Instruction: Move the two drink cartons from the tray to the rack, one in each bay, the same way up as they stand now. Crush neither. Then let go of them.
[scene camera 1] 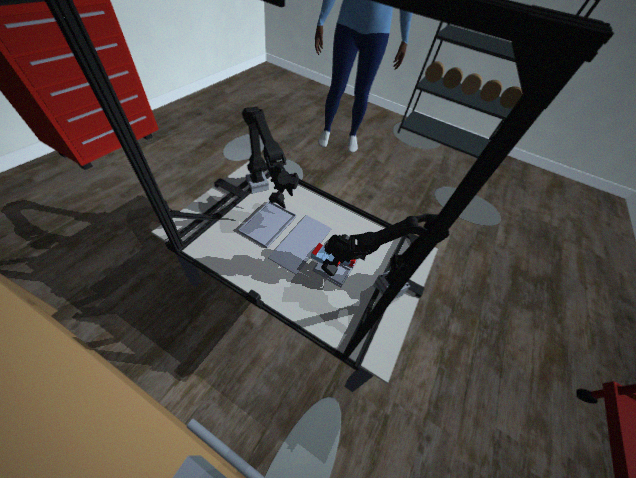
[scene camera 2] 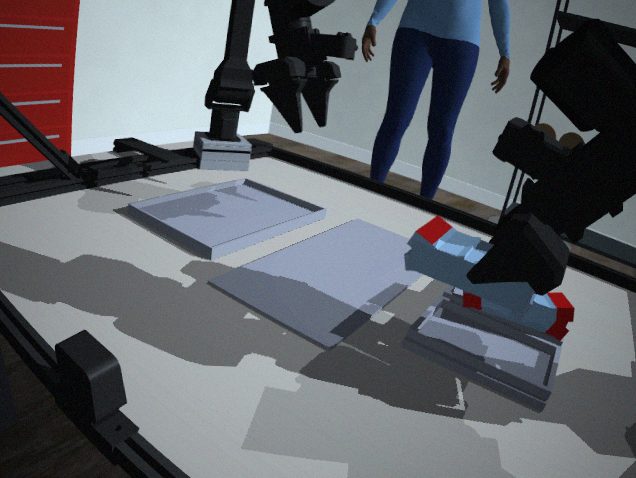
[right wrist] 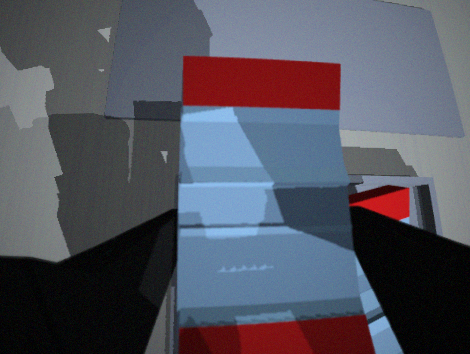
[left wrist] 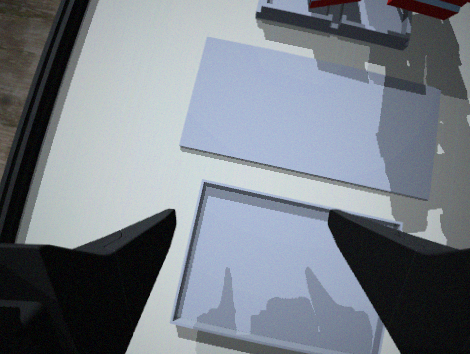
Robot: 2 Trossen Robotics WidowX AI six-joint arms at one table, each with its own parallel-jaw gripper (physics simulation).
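Seen in the pictures: left gripper, between the fingertips: (scene camera 1: 288, 202) (scene camera 2: 311, 129) (left wrist: 252, 216); right gripper, between the fingertips: (scene camera 1: 327, 256) (scene camera 2: 481, 262) (right wrist: 264, 218); left arm's base, origin of its link: (scene camera 1: 257, 178) (scene camera 2: 222, 137).
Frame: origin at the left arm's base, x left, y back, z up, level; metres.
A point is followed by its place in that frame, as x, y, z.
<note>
My right gripper (scene camera 2: 477, 263) @(0.099, -0.642, 0.042) (right wrist: 264, 218) @(0.099, -0.642, 0.042) is shut on a blue carton (scene camera 2: 444, 264) @(0.055, -0.637, 0.039) (right wrist: 265, 145) @(0.083, -0.618, 0.052) with red ends. It holds the carton above the rack (scene camera 2: 473, 371) @(0.079, -0.697, -0.046) (left wrist: 295, 21) @(0.176, -0.545, -0.049), roughly in line with its bays. The second carton, with a red end (scene camera 2: 471, 300) @(0.133, -0.618, -0.019) (right wrist: 387, 201) @(0.168, -0.582, 0.002), sits in the rack's back bay in scene camera 2, largely hidden by the held carton and my finger. The front bay shows bare floor. The walled tray (scene camera 1: 250, 240) @(-0.162, -0.353, -0.048) (scene camera 2: 267, 237) @(-0.017, -0.377, -0.052) (left wrist: 189, 250) @(0.059, -0.225, -0.043) is empty. My left gripper (scene camera 2: 310, 125) @(0.051, -0.311, 0.089) (left wrist: 252, 216) @(0.051, -0.311, 0.089) is open and empty, above the tray's far side.
A flat grey-blue plate (scene camera 1: 303, 233) (scene camera 2: 329, 259) (left wrist: 280, 110) (right wrist: 300, 50) lies between tray and rack. Black frame rails edge the table, and a dark block (scene camera 2: 91, 372) @(-0.247, -0.684, -0.003) stands on the near rail. A person (scene camera 1: 354, 66) (scene camera 2: 431, 87) stands behind the table.
</note>
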